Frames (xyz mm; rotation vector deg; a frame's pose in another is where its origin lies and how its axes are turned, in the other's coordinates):
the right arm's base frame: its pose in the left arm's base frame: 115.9 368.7 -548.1 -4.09 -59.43 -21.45
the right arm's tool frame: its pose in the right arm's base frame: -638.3 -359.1 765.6 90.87 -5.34 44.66
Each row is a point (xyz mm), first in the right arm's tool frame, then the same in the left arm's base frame.
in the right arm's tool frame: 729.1 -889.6 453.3
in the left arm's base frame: -83.5 14.5 85.3
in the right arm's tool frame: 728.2 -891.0 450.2
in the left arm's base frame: -81.7 17.0 83.6
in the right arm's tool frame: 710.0 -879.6 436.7
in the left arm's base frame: -91.7 26.7 62.5
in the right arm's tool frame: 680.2 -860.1 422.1
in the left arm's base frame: -110.0 35.5 29.8
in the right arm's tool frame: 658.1 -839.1 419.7
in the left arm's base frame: -131.3 35.0 7.8
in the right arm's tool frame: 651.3 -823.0 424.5
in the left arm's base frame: -148.1 31.0 2.5
